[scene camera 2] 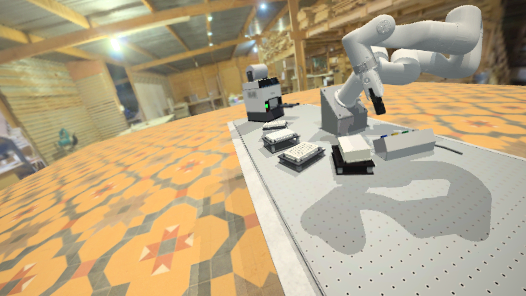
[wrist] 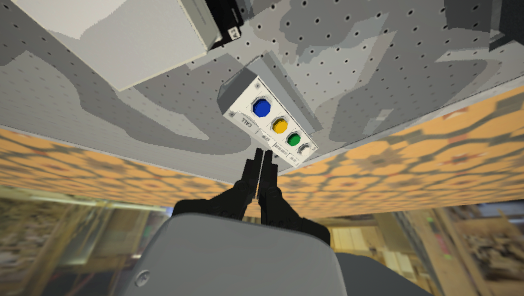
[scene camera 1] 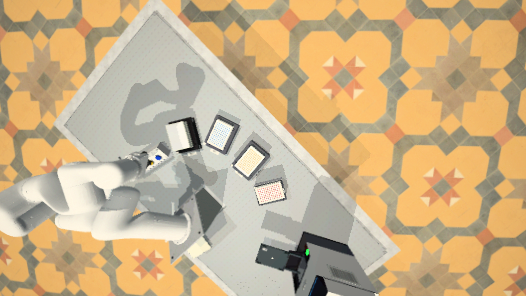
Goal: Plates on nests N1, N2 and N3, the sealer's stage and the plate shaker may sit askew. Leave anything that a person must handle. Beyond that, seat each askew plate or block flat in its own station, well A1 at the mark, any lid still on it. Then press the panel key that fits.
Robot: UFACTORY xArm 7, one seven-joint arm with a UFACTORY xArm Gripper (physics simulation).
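The gripper (scene camera 2: 381, 113) (wrist: 263, 150) is shut and empty, its tips above the label side of the button panel (scene camera 1: 163, 151) (scene camera 2: 410, 146) (wrist: 237, 91). The panel has blue (wrist: 261, 108), yellow (wrist: 280, 125), green (wrist: 293, 139) and white buttons. A thick white block (scene camera 1: 178, 136) (scene camera 2: 355, 148) (wrist: 125, 40) sits tilted on a black station (scene camera 1: 195, 134) (scene camera 2: 352, 168) and overhangs one side. Plates with blue (scene camera 1: 221, 134) (scene camera 2: 302, 150), yellow (scene camera 1: 251, 160) (scene camera 2: 281, 136) and red (scene camera 1: 270, 192) (scene camera 2: 276, 124) wells rest on dark nests; small tilts are hard to tell.
The sealer (scene camera 1: 332, 267) (scene camera 2: 262, 97) stands at one end of the table, its dark stage (scene camera 1: 272, 257) extended with no plate on it. The arm's grey base (scene camera 1: 205, 215) (scene camera 2: 340, 112) stands near the table's edge. A cable (scene camera 2: 448, 148) runs from the panel.
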